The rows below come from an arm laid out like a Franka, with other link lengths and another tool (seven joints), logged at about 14 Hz.
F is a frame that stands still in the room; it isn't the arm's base.
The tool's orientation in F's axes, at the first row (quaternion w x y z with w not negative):
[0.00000 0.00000 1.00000 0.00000]
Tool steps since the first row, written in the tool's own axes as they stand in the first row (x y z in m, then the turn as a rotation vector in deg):
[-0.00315 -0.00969 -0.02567 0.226 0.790 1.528]
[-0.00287 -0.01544 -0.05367 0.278 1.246 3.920]
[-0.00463 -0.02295 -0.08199 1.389 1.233 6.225]
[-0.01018 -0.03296 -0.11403 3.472 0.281 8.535]
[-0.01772 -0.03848 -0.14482 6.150 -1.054 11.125]
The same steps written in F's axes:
[0.00315 -0.00969 0.02567 -0.226 0.790 -1.528]
[0.00287 -0.01544 0.05367 -0.278 1.246 -3.920]
[0.00463 -0.02295 0.08199 -1.389 1.233 -6.225]
[0.01018 -0.03296 0.11403 -3.472 0.281 -8.535]
[0.01772 -0.03848 0.14482 -6.150 -1.054 -11.125]

